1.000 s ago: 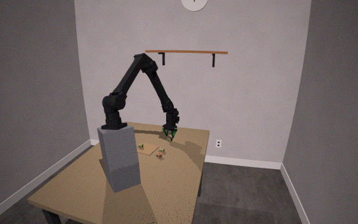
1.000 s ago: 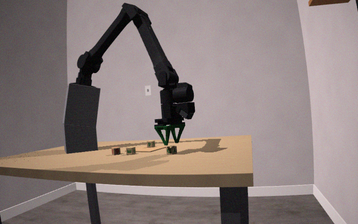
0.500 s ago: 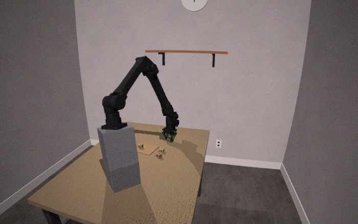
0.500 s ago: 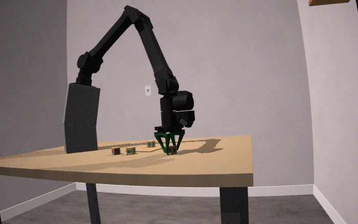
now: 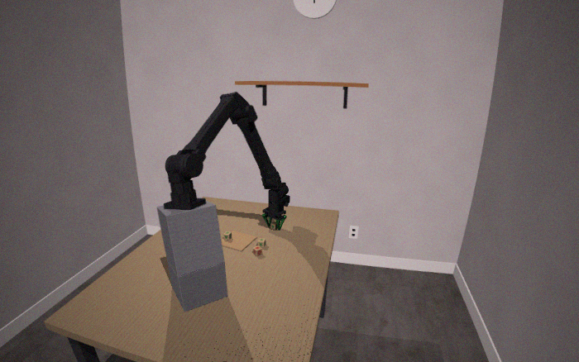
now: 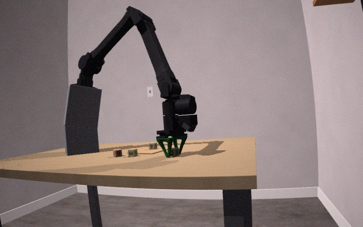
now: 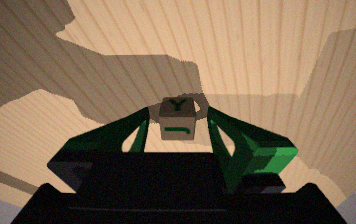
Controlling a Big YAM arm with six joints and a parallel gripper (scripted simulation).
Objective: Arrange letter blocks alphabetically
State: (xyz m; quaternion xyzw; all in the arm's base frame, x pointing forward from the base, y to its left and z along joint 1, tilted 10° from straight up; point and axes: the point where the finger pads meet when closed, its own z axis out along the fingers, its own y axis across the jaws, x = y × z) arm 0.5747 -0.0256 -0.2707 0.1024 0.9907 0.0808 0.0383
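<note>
Now: the green-lettered block 1 cm above my hand. From my hand the other things lie so: dark block 19 cm behind, 15 cm to the left, 1 cm above; then pale mat 19 cm behind, 11 cm to the left, 1 cm below.
</note>
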